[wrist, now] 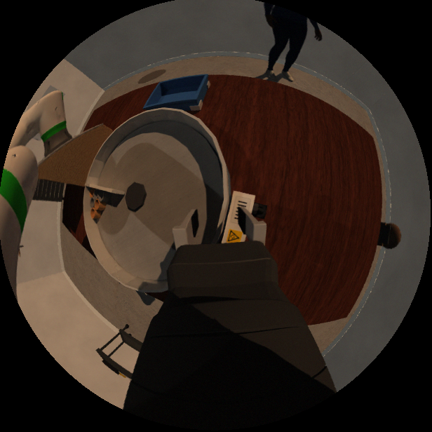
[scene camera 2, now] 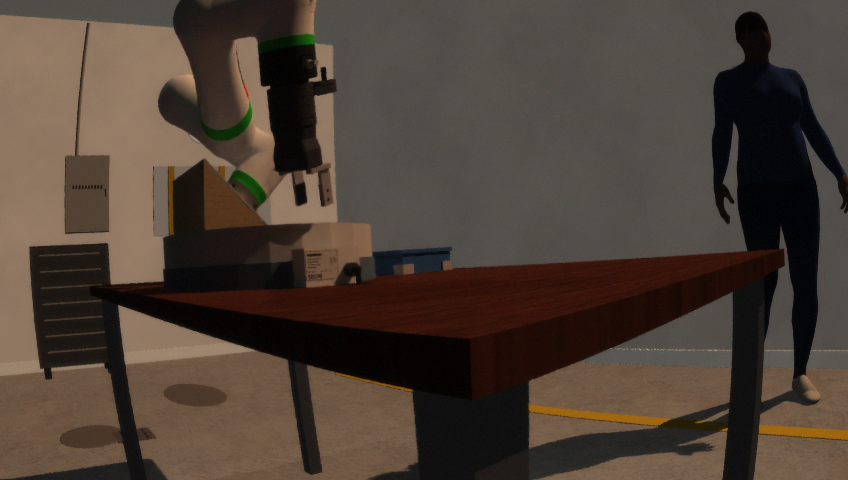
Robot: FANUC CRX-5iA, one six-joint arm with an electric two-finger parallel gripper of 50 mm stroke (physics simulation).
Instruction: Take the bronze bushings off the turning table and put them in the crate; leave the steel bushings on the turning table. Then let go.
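Places are measured from the arm's base along level axes (x ahead, y left, z up), in millimetres.
Pixels of known places: gripper, fingertip midpoint: (scene camera 2: pixel 314 204); arm's base, link origin: (scene camera 2: pixel 230 209).
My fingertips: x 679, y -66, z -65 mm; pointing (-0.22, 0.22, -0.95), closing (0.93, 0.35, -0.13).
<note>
Ahead of a thing's pixels: the offset from my fingertips to its top centre. "*": to the spot under its first point. Level surfaces: height alone.
The turning table (scene camera 2: pixel 238 245) (wrist: pixel 150 165) is a round grey drum with a raised rim. Several small orange-brown bushings (wrist: pixel 97 206) are bunched at its left side in the wrist view, beside a diverter plate; that view is too coarse to count them. No steel bushing can be made out. The blue crate {dx -255, dy +333, dz -78 mm} (scene camera 2: pixel 425 260) (wrist: pixel 181 92) stands on the table past the drum's rim; no bushing can be made out in it. My gripper (scene camera 2: pixel 313 199) (wrist: pixel 217 216) is open and empty, pointing down above the drum's rim near the label box, away from the bushings.
A label box {* dx +51, dy -19, dz -100 mm} (scene camera 2: pixel 321 267) (wrist: pixel 242 206) with a black connector is fixed at the drum's side. A wooden wedge (scene camera 2: pixel 205 202) (wrist: pixel 80 152) stands behind the drum near the arm's base. The brown table {dz -128 mm} (scene camera 2: pixel 535 291) (wrist: pixel 310 150) carries everything. A person (scene camera 2: pixel 773 130) stands beyond it.
</note>
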